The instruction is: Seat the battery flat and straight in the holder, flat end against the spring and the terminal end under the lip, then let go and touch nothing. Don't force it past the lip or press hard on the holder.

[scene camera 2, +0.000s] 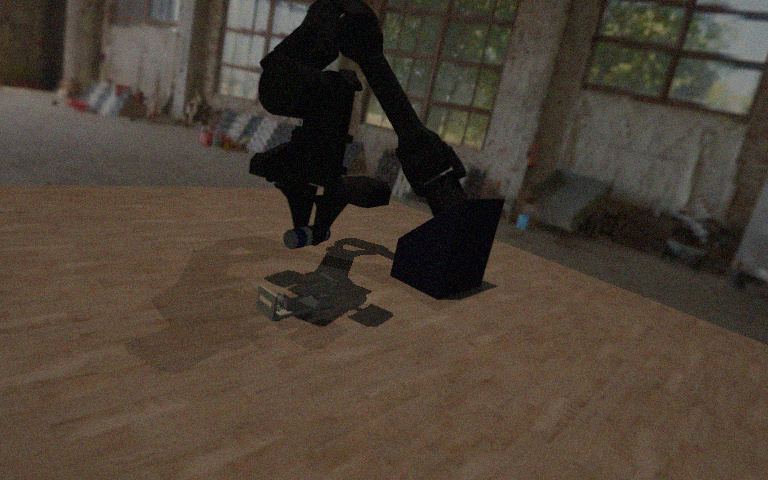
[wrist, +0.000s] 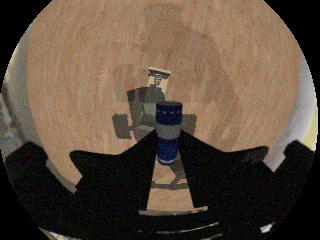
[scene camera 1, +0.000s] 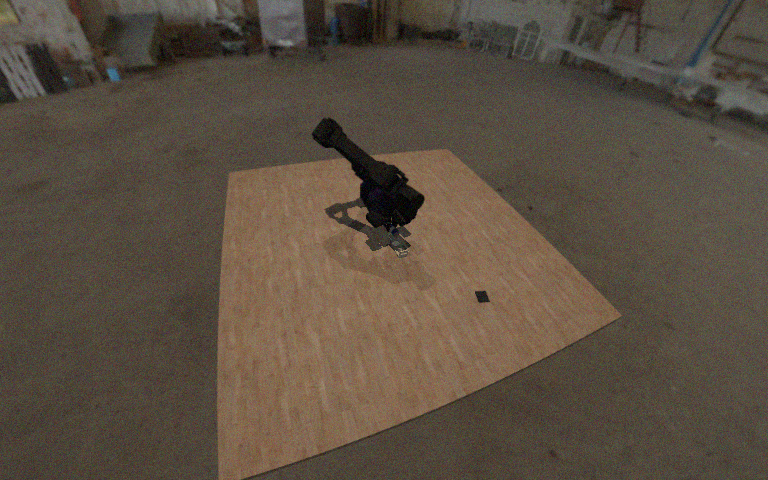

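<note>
There's a battery [wrist: 169, 114] here, and it's being held by my gripper [scene camera 2: 307, 242]. You'd also find the gripper in the wrist view [wrist: 167, 132], and scene camera 1 has the gripper too [scene camera 1: 390, 230].
</note>
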